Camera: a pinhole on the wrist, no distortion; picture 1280 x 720 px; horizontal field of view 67.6 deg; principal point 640.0 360.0 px. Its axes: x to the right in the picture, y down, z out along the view. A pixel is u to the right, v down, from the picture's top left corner.
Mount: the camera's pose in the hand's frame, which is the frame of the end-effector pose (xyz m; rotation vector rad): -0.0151 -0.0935 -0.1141 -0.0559 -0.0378 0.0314
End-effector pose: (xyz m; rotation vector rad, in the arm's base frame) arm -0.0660 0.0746 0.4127 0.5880 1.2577 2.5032
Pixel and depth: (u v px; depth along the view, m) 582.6 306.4 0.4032
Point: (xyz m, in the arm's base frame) 0.1242 0.3082 0.4790
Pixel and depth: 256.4 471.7 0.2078
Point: 0.0740 0.1269 0.3867
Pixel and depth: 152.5 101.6 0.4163
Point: 0.2987 0.2938 0.3650
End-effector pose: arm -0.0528 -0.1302 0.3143 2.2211 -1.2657 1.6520
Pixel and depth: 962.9 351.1 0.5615
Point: 0.3379 -0.4111 0.2798
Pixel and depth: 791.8 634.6 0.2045
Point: 0.0284 -0.1656 0.2934
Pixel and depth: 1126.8 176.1 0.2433
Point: 0.1366 -0.1769 0.3891
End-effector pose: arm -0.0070 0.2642 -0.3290 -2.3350 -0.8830 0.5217
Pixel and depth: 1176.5 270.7 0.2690
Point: -0.0507 0.4735 -0.4062
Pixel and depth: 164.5 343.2 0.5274
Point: -0.4704 0.2615 -0.5356
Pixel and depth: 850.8 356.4 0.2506
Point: -0.0963 0.3860 -0.3871
